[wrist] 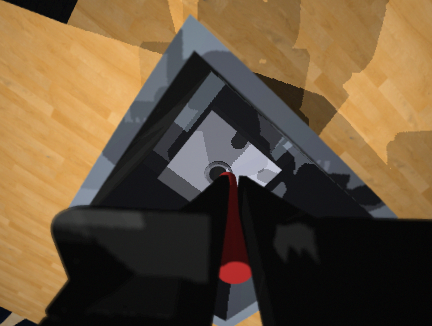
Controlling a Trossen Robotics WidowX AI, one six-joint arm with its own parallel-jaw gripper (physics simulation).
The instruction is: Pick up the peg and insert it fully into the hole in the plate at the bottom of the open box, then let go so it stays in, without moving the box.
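Places are measured from the arm's base along level axes (x ahead, y left, z up), in centimetres.
Pixels of known places: gripper, fingertip midpoint: (232, 183).
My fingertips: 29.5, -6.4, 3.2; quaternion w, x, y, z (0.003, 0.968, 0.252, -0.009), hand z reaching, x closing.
Note:
Ahead of a thing's pixels: the offset from my fingertips to its top centre, as dx, dy, dz. Level surfaces: height alone.
My gripper (232, 183) is shut on the red peg {+1.0, -1.8, +3.9} (235, 235), which runs lengthwise between the dark fingers with its round near end facing the camera. The far end of the peg shows at the fingertips, beside and partly over the lower right edge of the hole (217, 172) in this view. The hole has a ringed rim and sits in the light grey plate {+0.9, -3.4, -7.8} (190, 160) at the bottom of the open grey box {+0.9, -3.4, -0.1} (145, 100). The fingers hide the lower part of the plate and box. How far the peg's tip is above the plate, I cannot tell.
The box walls (300, 127) rise around the plate on the upper left and upper right, and a box corner shows below between the fingers. A wooden surface {dz -13.9} (40, 100) with shadows lies around the box. A black patch (40, 7) is at the top left.

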